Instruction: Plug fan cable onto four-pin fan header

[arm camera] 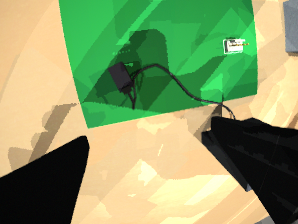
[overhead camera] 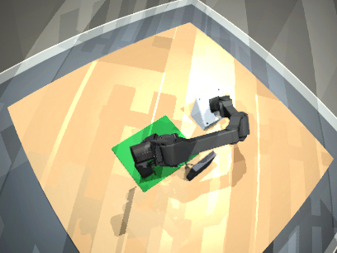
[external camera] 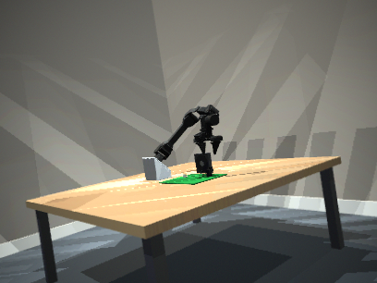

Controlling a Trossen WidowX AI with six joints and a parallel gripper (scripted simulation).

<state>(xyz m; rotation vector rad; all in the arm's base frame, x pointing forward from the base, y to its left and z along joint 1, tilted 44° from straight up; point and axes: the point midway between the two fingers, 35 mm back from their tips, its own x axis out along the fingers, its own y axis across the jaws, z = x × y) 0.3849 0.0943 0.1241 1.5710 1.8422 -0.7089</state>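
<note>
My gripper tip is 20 mm short of the black fan plug, 30 mm to the left of it and 90 mm above it. Round my gripper tip: white four-pin fan header (150 mm behind, 80 mm to the right, 120 mm below); black fan (170 mm behind, 60 mm to the left, 60 mm below); green board (50 mm behind, 100 mm to the right, 130 mm below).
</note>
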